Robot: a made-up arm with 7 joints. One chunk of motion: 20 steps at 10 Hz.
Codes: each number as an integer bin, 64 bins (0 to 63) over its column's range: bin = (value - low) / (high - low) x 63, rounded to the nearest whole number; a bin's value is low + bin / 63 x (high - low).
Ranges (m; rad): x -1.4..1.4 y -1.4..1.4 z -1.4..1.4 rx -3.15..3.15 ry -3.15..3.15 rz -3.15..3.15
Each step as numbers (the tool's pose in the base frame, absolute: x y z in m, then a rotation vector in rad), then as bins.
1 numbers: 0.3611 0.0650 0.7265 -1.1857 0.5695 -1.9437
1 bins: 40 33 48 20 37 12
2 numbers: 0.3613 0.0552 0.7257 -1.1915 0.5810 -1.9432
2 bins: 40 33 48 20 37 12
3 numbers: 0.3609 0.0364 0.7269 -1.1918 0.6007 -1.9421
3 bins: 40 32 48 20 38 12
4 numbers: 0.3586 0.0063 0.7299 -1.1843 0.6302 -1.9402
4 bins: 40 32 48 20 38 12
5 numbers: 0.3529 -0.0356 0.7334 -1.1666 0.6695 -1.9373
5 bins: 39 31 48 20 38 12
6 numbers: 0.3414 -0.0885 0.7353 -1.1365 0.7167 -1.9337
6 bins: 39 30 48 20 39 12
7 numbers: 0.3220 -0.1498 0.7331 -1.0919 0.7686 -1.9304
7 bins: 39 28 48 21 39 12
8 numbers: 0.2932 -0.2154 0.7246 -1.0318 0.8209 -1.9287
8 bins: 38 27 48 21 40 12
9 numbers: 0.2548 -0.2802 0.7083 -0.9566 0.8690 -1.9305
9 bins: 37 25 47 22 40 12
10 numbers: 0.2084 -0.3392 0.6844 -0.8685 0.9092 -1.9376
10 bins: 36 24 47 23 41 12
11 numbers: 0.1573 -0.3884 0.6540 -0.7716 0.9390 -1.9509
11 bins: 35 23 46 24 41 12
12 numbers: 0.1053 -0.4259 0.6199 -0.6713 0.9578 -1.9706
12 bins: 34 22 45 25 41 12
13 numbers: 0.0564 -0.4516 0.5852 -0.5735 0.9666 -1.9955
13 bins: 33 21 45 26 41 12
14 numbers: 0.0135 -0.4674 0.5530 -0.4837 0.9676 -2.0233
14 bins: 32 21 44 27 41 11
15 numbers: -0.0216 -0.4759 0.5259 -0.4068 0.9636 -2.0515
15 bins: 31 21 43 27 41 11
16 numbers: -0.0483 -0.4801 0.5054 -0.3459 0.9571 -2.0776
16 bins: 30 21 43 28 41 11
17 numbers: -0.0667 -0.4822 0.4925 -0.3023 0.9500 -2.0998
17 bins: 30 21 43 28 41 11
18 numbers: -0.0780 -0.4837 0.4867 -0.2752 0.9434 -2.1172
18 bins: 30 21 42 29 41 10
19 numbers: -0.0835 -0.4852 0.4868 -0.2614 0.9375 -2.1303
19 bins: 30 21 42 29 41 10
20 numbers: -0.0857 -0.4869 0.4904 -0.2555 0.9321 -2.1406
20 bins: 30 21 43 29 41 10
